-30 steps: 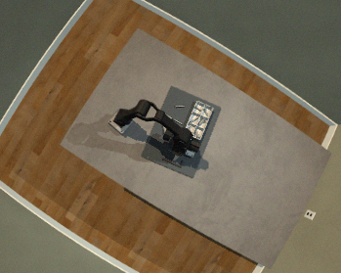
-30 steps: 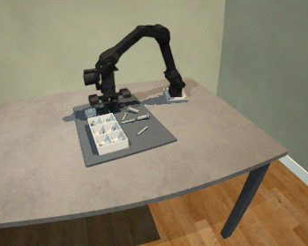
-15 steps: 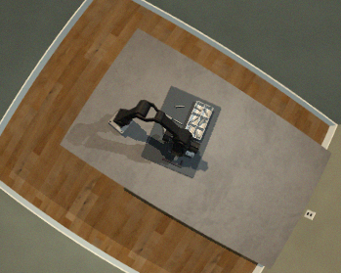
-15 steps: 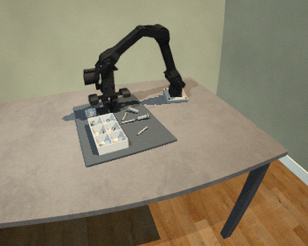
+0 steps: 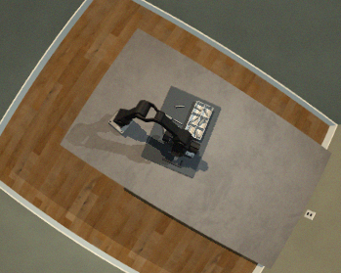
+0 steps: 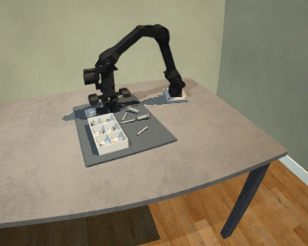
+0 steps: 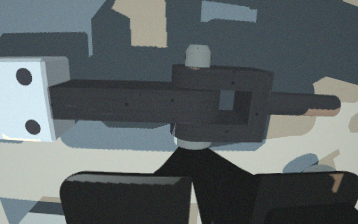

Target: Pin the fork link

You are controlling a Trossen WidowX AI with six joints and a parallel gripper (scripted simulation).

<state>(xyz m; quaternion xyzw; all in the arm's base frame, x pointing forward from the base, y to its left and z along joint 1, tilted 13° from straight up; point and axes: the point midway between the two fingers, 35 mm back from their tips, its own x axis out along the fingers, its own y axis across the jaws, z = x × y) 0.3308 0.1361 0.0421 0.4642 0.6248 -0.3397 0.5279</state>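
Right now my hand is 2 cm short of the eye plate, 2 cm to the left of it and 3 cm above it. Round my hand: dark bar (8 cm ahead, 10 cm to the right, 3 cm below); pale block (10 cm ahead, 2 cm below); dark mat (2 cm behind, 7 cm to the left, 4 cm below).
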